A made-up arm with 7 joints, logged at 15 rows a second.
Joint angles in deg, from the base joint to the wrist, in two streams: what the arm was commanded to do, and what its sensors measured. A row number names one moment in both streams.
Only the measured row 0 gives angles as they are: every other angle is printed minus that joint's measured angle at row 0.
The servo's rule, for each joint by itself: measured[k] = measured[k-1] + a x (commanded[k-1-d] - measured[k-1]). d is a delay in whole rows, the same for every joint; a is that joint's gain. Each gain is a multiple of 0.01, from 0.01 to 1. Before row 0 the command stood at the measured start. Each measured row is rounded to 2 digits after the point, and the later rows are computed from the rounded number. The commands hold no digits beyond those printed.
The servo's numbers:
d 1
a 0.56 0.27 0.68 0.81 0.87 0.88 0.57
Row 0, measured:
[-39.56 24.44 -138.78 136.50 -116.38 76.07 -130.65]
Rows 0 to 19, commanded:
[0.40 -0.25 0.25 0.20 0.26 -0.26 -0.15]
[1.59 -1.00 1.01 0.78 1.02 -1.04 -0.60]
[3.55 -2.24 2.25 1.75 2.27 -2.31 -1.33]
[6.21 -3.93 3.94 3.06 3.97 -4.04 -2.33]
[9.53 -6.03 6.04 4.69 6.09 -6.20 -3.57]
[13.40 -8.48 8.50 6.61 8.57 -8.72 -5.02]
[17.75 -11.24 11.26 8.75 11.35 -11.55 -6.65]
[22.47 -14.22 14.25 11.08 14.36 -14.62 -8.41]
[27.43 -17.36 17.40 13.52 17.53 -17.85 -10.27]
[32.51 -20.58 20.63 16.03 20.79 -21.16 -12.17]
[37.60 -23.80 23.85 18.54 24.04 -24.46 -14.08]
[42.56 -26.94 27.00 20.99 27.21 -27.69 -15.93]
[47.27 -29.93 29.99 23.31 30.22 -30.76 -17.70]
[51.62 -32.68 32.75 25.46 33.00 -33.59 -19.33]
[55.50 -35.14 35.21 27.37 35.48 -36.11 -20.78]
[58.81 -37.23 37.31 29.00 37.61 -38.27 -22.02]
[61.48 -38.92 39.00 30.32 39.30 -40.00 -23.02]
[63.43 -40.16 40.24 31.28 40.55 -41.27 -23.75]
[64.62 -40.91 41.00 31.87 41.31 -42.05 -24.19]
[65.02 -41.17 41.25 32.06 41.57 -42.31 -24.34]
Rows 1 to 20, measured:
[0.00 0.00 0.00 0.00 0.00 0.00 0.00]
[0.22 -0.07 0.17 0.16 0.23 -0.23 -0.09]
[0.99 -0.32 0.74 0.66 0.92 -0.94 -0.38]
[2.42 -0.84 1.77 1.54 2.09 -2.15 -0.92]
[4.54 -1.67 3.25 2.77 3.73 -3.81 -1.72]
[7.33 -2.85 5.15 4.33 5.78 -5.91 -2.77]
[10.73 -4.37 7.43 6.18 8.21 -8.38 -4.05]
[14.66 -6.22 10.03 8.26 10.94 -11.17 -5.53]
[19.03 -8.38 12.90 10.54 13.92 -14.21 -7.17]
[23.73 -10.80 15.96 12.95 17.06 -17.41 -8.94]
[28.65 -13.44 19.14 15.44 20.31 -20.71 -10.78]
[33.66 -16.24 22.34 17.95 23.56 -24.01 -12.66]
[38.64 -19.13 25.51 20.41 26.74 -27.25 -14.52]
[43.47 -22.05 28.56 22.76 29.77 -30.34 -16.33]
[48.03 -24.92 31.41 24.95 32.58 -33.20 -18.04]
[52.21 -27.68 33.99 26.91 35.10 -35.76 -19.60]
[55.91 -30.26 36.25 28.60 37.28 -37.97 -20.98]
[59.03 -32.60 38.12 29.99 39.04 -39.76 -22.14]
[61.49 -34.64 39.56 31.03 40.35 -41.09 -23.06]
[63.24 -36.33 40.54 31.71 41.19 -41.93 -23.70]

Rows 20 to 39, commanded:
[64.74 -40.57 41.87 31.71 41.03 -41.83 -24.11]
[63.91 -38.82 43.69 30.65 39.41 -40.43 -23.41]
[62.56 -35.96 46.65 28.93 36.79 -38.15 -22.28]
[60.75 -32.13 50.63 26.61 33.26 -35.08 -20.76]
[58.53 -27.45 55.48 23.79 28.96 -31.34 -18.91]
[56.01 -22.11 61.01 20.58 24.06 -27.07 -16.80]
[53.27 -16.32 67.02 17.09 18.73 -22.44 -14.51]
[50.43 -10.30 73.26 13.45 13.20 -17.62 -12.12]
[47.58 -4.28 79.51 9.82 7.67 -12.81 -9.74]
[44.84 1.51 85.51 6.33 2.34 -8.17 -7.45]
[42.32 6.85 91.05 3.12 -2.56 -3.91 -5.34]
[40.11 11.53 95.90 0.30 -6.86 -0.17 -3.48]
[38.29 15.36 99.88 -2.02 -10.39 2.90 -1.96]
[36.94 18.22 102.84 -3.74 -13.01 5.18 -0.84]
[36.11 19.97 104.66 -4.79 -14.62 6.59 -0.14]
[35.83 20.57 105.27 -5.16 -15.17 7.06 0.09]
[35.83 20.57 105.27 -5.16 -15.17 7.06 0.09]
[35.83 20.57 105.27 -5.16 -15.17 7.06 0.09]
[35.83 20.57 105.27 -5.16 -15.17 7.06 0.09]
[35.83 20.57 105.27 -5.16 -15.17 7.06 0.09]
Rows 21 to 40, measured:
[64.24 -37.64 41.02 31.99 41.52 -42.26 -24.06]
[64.52 -38.43 41.60 31.76 41.09 -41.88 -24.09]
[64.18 -38.54 43.02 30.86 39.63 -40.60 -23.70]
[63.27 -37.84 45.49 29.30 37.16 -38.44 -22.89]
[61.86 -36.30 48.99 27.12 33.77 -35.48 -21.68]
[60.00 -33.91 53.40 24.42 29.59 -31.84 -20.10]
[57.77 -30.72 58.57 21.31 24.78 -27.64 -18.22]
[55.25 -26.83 64.32 17.89 19.52 -23.06 -16.11]
[52.55 -22.37 70.40 14.29 14.02 -18.27 -13.84]
[49.77 -17.49 76.59 10.67 8.50 -13.47 -11.50]
[47.01 -12.36 82.66 7.15 3.14 -8.81 -9.19]
[44.38 -7.17 88.37 3.89 -1.82 -4.50 -7.00]
[41.99 -2.12 93.49 0.98 -6.20 -0.69 -4.99]
[39.92 2.60 97.84 -1.45 -9.85 2.47 -3.26]
[38.25 6.82 101.24 -3.30 -12.60 4.85 -1.88]
[37.05 10.37 103.57 -4.51 -14.36 6.38 -0.89]
[36.37 13.12 104.73 -5.04 -15.06 6.98 -0.33]
[36.07 15.13 105.10 -5.14 -15.16 7.05 -0.09]
[35.94 16.60 105.22 -5.16 -15.17 7.06 0.01]
[35.88 17.67 105.25 -5.16 -15.17 7.06 0.06]

